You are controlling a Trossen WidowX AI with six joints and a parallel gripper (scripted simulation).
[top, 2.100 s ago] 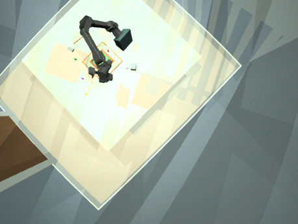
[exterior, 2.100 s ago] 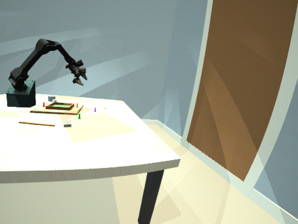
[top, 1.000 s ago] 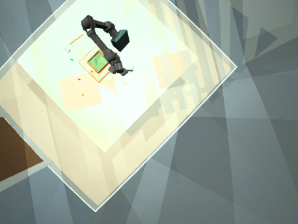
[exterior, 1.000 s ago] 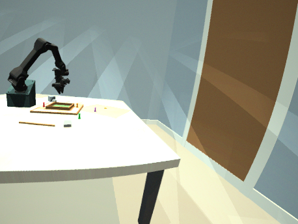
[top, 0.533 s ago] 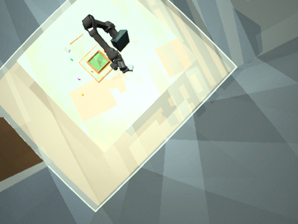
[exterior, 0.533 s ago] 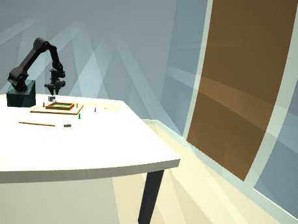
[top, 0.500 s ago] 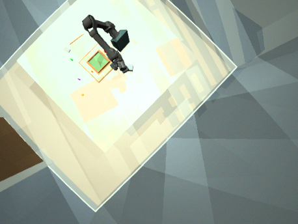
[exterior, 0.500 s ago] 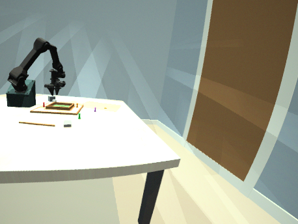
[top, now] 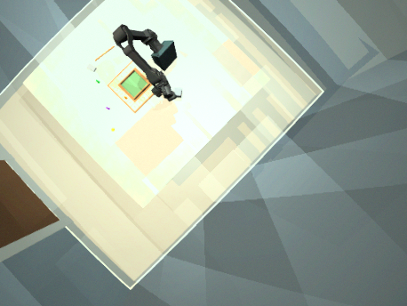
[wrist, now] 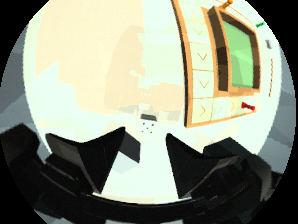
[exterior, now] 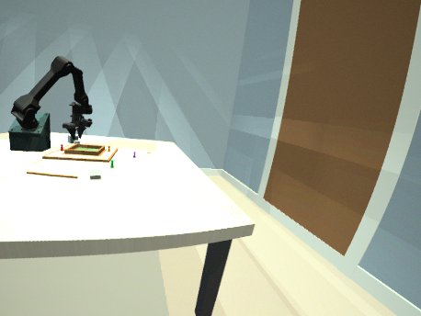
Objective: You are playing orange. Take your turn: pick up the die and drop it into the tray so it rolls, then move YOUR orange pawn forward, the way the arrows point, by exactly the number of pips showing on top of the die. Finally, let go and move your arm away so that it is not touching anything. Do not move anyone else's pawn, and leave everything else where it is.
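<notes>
My gripper tip is 20 mm above the white die. The rest, counted from my gripper tip: red pawn: 240 mm to the right, 10 mm below; then orange pawn: 220 mm ahead, 200 mm to the right, 10 mm below; then green tray: 110 mm ahead, 220 mm to the right, 30 mm below.
</notes>
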